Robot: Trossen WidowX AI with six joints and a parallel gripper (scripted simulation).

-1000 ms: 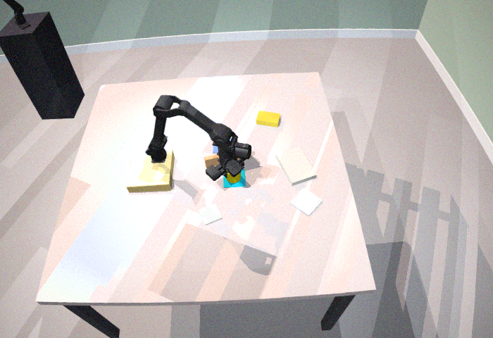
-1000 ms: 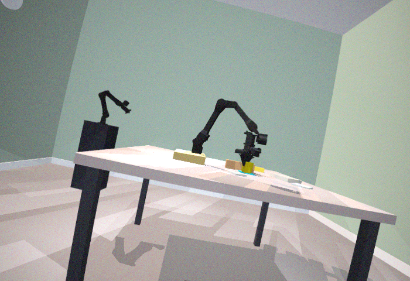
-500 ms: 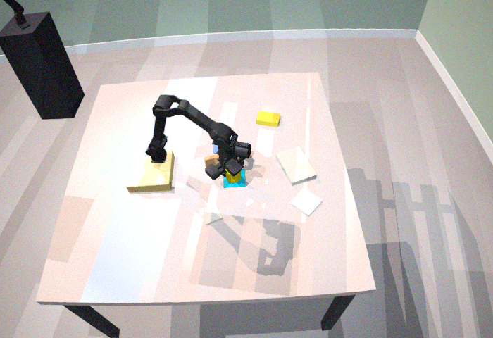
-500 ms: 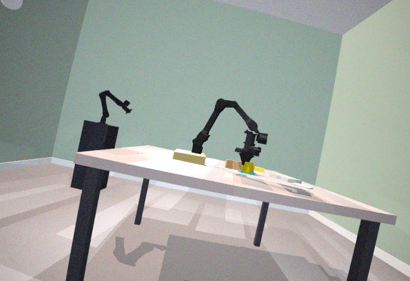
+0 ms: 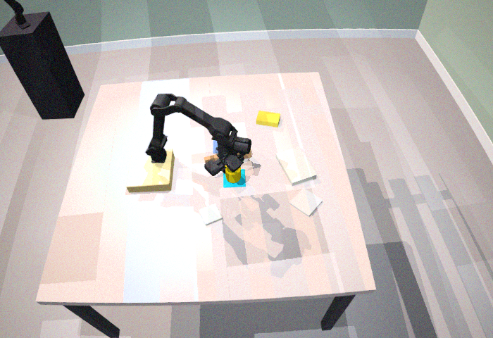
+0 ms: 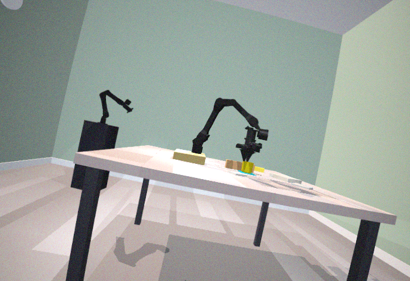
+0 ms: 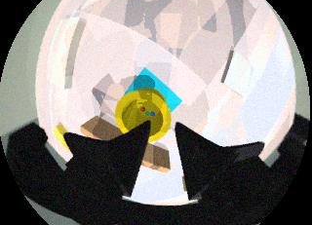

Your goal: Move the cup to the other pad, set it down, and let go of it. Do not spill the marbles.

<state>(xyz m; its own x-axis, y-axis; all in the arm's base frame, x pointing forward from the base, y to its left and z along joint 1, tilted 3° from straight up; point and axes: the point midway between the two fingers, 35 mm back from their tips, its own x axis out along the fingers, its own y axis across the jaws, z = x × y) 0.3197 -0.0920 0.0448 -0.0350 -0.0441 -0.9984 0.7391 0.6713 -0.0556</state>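
My gripper tip is now 2 cm short of the yellow cup, 1 cm to the right of it and 4 cm above it. From my gripper tip the other things lie so: cyan pad (3 cm ahead, 1 cm to the left, 8 cm below); then wooden bar (11 cm to the left, 5 cm below); then cream slab (30 cm ahead, 8 cm to the left, 6 cm below).
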